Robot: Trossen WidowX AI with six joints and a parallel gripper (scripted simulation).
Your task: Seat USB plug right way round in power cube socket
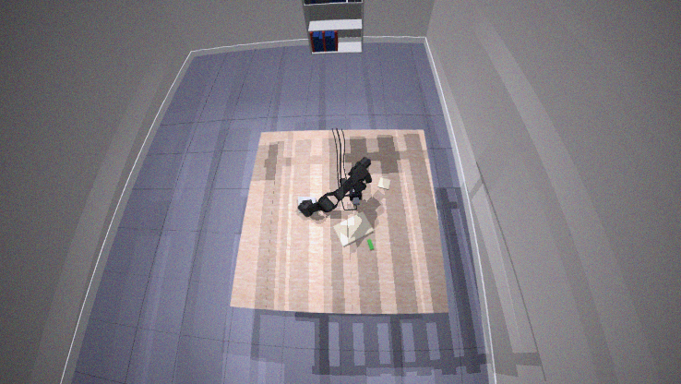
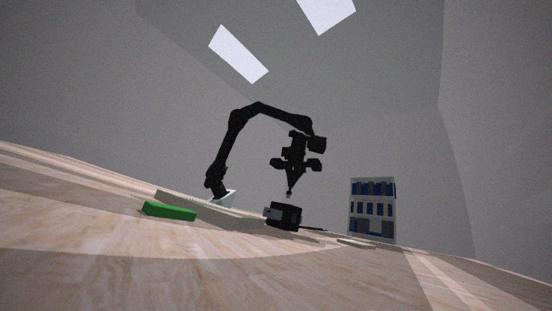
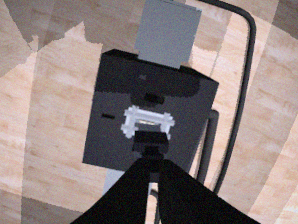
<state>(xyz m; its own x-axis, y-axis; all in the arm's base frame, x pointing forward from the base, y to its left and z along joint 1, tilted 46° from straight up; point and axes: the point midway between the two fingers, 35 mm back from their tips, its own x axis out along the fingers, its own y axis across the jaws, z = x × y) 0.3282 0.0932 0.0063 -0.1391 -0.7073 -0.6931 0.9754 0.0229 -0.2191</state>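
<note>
My gripper tip is 20 mm above the dark USB plug. The rest, counted from my gripper tip: USB socket 70 mm below; then green block 60 mm ahead, 340 mm to the right, 130 mm below.
</note>
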